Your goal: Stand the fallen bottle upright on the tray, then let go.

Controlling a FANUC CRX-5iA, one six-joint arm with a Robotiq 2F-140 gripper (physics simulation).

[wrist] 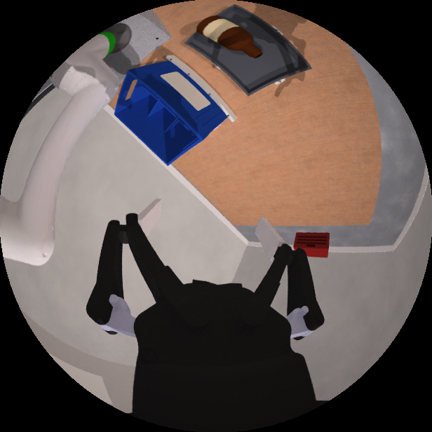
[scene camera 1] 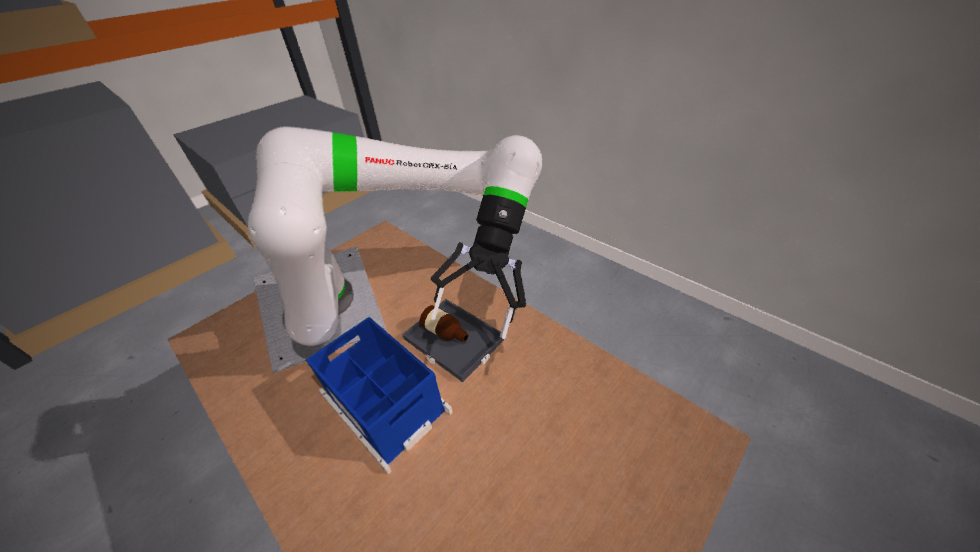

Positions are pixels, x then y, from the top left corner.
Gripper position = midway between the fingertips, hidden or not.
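My gripper is visible in the wrist view [210, 216] and likewise in scene camera 1 [468, 328].
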